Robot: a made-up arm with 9 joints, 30 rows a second.
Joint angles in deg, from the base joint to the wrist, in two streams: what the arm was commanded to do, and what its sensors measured. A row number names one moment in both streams.
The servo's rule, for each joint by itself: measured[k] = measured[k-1] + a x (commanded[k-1-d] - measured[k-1]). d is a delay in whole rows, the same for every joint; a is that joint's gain. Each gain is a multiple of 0.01, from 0.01 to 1. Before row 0 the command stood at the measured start. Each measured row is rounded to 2 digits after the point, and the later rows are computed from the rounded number. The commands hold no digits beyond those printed.
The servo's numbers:
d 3
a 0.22 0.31 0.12 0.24 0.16 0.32 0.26 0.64 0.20
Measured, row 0: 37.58, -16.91, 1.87, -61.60, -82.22, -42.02, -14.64, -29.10, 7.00
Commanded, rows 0 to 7: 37.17, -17.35, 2.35, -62.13, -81.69, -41.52, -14.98, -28.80, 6.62; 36.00, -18.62, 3.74, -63.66, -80.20, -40.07, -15.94, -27.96, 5.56; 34.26, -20.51, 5.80, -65.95, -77.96, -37.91, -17.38, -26.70, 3.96; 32.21, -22.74, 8.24, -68.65, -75.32, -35.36, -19.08, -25.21, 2.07; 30.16, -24.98, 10.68, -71.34, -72.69, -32.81, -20.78, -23.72, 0.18; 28.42, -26.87, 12.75, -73.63, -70.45, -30.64, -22.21, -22.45, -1.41; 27.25, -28.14, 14.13, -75.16, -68.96, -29.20, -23.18, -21.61, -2.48; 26.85, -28.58, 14.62, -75.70, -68.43, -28.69, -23.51, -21.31, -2.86
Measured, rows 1 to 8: 37.58, -16.91, 1.87, -61.60, -82.22, -42.02, -14.64, -29.10, 7.00; 37.58, -16.91, 1.87, -61.60, -82.22, -42.02, -14.64, -29.10, 7.00; 37.58, -16.91, 1.87, -61.60, -82.22, -42.02, -14.64, -29.10, 7.00; 37.49, -17.05, 1.93, -61.73, -82.14, -41.86, -14.73, -28.91, 6.92; 37.16, -17.54, 2.15, -62.19, -81.83, -41.29, -15.04, -28.30, 6.65; 36.52, -18.46, 2.59, -63.09, -81.21, -40.21, -15.65, -27.28, 6.11; 35.57, -19.79, 3.27, -64.42, -80.27, -38.66, -16.54, -25.96, 5.30; 34.38, -21.40, 4.16, -66.08, -79.06, -36.79, -17.64, -24.53, 4.28
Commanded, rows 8 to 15: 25.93, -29.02, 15.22, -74.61, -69.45, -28.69, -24.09, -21.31, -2.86; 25.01, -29.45, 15.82, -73.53, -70.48, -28.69, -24.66, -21.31, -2.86; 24.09, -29.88, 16.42, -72.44, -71.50, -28.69, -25.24, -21.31, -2.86; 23.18, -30.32, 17.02, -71.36, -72.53, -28.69, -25.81, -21.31, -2.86; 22.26, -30.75, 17.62, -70.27, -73.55, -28.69, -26.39, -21.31, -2.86; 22.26, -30.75, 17.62, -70.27, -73.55, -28.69, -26.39, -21.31, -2.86; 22.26, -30.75, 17.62, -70.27, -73.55, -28.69, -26.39, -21.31, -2.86; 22.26, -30.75, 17.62, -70.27, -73.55, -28.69, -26.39, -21.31, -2.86
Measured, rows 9 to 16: 33.07, -23.10, 5.19, -67.89, -77.68, -34.82, -18.83, -23.20, 3.14; 31.79, -24.66, 6.26, -69.63, -76.28, -33.02, -19.96, -22.18, 2.02; 30.70, -25.88, 7.26, -71.09, -75.02, -31.63, -20.88, -21.62, 1.04; 29.65, -26.85, 8.22, -71.93, -74.13, -30.69, -21.71, -21.42, 0.26; 28.63, -27.66, 9.13, -72.31, -73.55, -30.05, -22.48, -21.35, -0.36; 27.63, -28.35, 10.00, -72.34, -73.22, -29.61, -23.20, -21.32, -0.86; 26.65, -28.96, 10.84, -72.10, -73.11, -29.32, -23.88, -21.31, -1.26; 25.68, -29.51, 11.65, -71.66, -73.18, -29.12, -24.53, -21.31, -1.58
